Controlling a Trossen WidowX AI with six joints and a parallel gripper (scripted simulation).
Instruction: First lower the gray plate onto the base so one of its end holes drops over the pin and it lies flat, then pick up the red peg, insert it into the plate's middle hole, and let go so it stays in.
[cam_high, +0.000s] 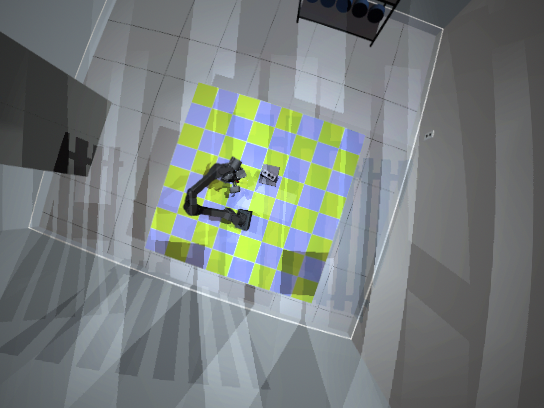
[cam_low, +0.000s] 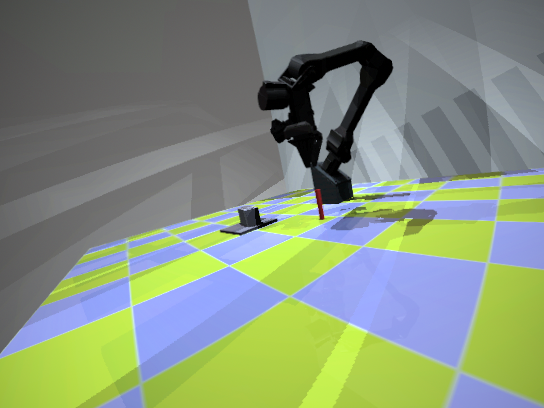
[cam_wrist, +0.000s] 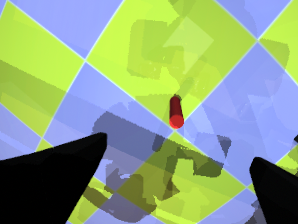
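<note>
The red peg is 100 mm below my gripper tip. Also, from my gripper tip: gray plate (100 mm ahead, 200 mm to the right, 100 mm below); dark base (110 mm ahead, 180 mm to the right, 130 mm below).
</note>
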